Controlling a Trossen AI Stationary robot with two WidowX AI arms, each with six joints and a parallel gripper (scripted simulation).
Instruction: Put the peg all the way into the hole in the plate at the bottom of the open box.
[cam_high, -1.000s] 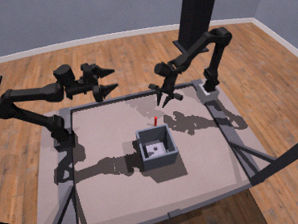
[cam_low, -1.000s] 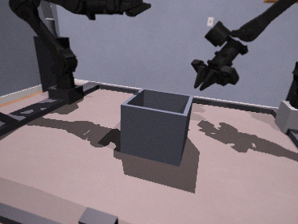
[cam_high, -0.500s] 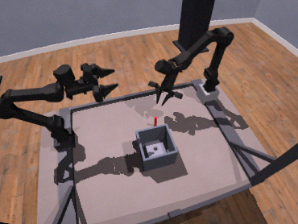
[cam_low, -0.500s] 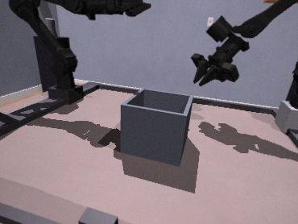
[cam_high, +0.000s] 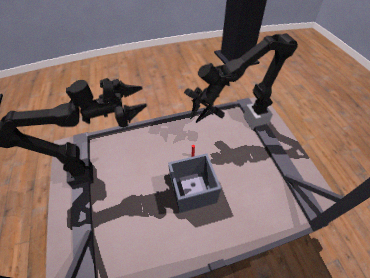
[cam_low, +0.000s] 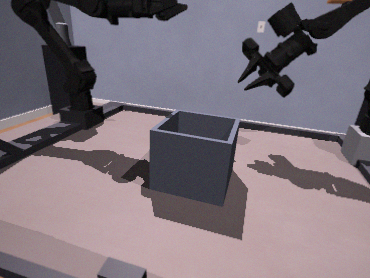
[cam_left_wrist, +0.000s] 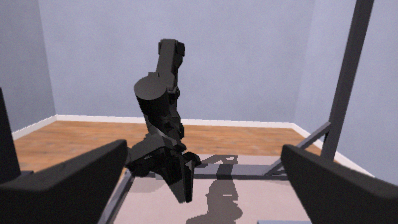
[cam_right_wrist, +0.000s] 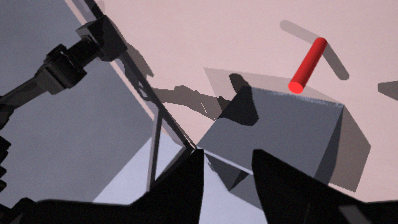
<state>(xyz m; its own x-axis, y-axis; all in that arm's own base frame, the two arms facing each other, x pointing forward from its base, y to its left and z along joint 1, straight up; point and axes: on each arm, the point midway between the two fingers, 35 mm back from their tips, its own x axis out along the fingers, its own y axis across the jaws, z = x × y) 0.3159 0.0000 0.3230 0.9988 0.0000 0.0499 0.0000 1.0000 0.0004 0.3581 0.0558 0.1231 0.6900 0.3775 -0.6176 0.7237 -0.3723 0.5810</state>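
Now: the red peg 60 mm behind my right hand, 40 mm to the left of it and 170 mm below it. Round my right hand: light plate: 220 mm behind, 110 mm to the left, 170 mm below.
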